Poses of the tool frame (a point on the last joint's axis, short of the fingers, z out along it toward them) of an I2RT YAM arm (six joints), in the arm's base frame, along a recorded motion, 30 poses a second.
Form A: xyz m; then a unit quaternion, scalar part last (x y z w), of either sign.
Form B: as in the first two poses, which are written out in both.
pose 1, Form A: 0.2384 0.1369 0.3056 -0.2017 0.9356 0.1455 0.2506
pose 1, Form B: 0.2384 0.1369 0.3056 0.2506 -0.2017 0.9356 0.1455
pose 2, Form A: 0.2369 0.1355 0.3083 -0.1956 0.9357 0.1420 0.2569
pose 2, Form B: 0.2369 0.1355 0.3083 0.2569 -0.1956 0.9357 0.1420
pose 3, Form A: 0.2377 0.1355 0.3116 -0.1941 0.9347 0.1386 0.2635
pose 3, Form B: 0.2377 0.1355 0.3116 0.2635 -0.1941 0.9347 0.1386
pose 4, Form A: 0.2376 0.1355 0.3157 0.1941 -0.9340 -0.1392 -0.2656
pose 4, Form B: 0.2376 0.1355 0.3157 0.2656 -0.1941 0.9340 0.1392
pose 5, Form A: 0.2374 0.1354 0.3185 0.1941 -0.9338 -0.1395 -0.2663
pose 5, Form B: 0.2374 0.1354 0.3185 0.2663 -0.1941 0.9338 0.1395
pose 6, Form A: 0.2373 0.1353 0.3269 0.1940 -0.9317 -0.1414 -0.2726
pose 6, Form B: 0.2373 0.1353 0.3269 0.2726 -0.1940 0.9317 0.1414
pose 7, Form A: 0.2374 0.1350 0.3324 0.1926 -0.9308 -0.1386 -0.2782
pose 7, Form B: 0.2374 0.1350 0.3324 0.2782 -0.1926 0.9308 0.1386
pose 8, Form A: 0.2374 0.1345 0.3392 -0.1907 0.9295 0.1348 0.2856
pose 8, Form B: 0.2374 0.1345 0.3392 0.2856 -0.1907 0.9295 0.1348
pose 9, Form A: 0.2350 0.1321 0.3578 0.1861 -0.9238 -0.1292 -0.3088
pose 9, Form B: 0.2350 0.1321 0.3578 0.3088 -0.1861 0.9238 0.1292
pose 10, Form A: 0.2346 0.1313 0.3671 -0.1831 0.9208 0.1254 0.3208
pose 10, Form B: 0.2346 0.1313 0.3671 0.3208 -0.1831 0.9208 0.1254
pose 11, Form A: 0.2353 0.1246 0.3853 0.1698 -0.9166 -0.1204 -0.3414
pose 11, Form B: 0.2353 0.1246 0.3853 0.3414 -0.1698 0.9166 0.1204
